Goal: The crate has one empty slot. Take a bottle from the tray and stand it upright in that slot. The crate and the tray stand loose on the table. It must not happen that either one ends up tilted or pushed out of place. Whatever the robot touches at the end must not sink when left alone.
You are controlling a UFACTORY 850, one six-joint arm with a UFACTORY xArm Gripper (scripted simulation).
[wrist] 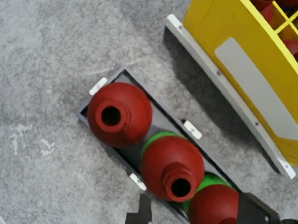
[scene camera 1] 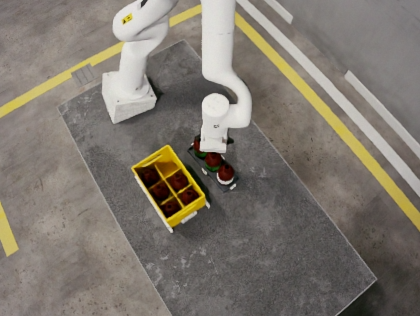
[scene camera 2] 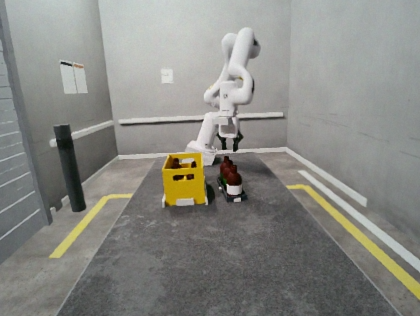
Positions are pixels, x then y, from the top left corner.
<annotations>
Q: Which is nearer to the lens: the bottle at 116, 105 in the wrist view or the yellow crate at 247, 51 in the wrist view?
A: The bottle.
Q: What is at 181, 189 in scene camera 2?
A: A yellow crate.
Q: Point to a bottle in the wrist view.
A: At 168, 159
</annotations>
